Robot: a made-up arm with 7 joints.
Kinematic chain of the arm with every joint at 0, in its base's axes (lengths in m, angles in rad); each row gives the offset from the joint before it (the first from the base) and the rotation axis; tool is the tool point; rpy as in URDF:
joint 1: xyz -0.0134 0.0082 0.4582 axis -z
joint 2: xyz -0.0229 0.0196 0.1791 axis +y
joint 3: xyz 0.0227 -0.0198 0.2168 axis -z
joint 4: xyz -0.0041 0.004 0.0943 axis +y
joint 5: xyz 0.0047 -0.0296 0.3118 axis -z
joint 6: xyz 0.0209 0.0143 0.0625 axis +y
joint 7: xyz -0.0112 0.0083 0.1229 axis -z
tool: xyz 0.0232 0.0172 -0.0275 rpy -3.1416 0 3.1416
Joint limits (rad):
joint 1: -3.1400..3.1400
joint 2: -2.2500..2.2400
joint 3: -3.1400..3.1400
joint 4: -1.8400..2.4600
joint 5: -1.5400..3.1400
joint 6: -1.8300..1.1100
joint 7: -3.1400..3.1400
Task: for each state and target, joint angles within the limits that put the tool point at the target. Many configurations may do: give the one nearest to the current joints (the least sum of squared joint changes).
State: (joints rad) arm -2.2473 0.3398 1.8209 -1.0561 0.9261 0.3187 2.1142
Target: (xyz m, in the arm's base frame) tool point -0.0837 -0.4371 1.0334
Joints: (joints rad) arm -2.6827 0.1475 1.3063 -1.4915 0.9927 0.4030 2.0872
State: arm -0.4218 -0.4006 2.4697 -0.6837 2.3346 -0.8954 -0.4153
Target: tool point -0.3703 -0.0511 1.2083
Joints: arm -0.7640 -0.8594 2.4292 -1.0633 2.2969 -1.3387 -0.5209
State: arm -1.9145 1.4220 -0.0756 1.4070 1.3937 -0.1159 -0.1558
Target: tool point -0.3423 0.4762 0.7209
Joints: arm -2.0361 0.4834 -0.2388 1.3884 1.3710 -0.2018 -0.1752
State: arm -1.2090 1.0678 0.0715 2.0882 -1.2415 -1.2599 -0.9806
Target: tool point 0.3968 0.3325 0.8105
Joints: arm -1.0304 0.4963 0.2943 1.5308 -1.2117 -1.2641 -0.9842
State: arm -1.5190 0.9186 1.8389 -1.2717 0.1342 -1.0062 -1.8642
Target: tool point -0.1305 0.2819 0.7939
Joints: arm -0.6555 1.0944 1.1621 -1.8252 -0.0507 -1.5884 -2.0090
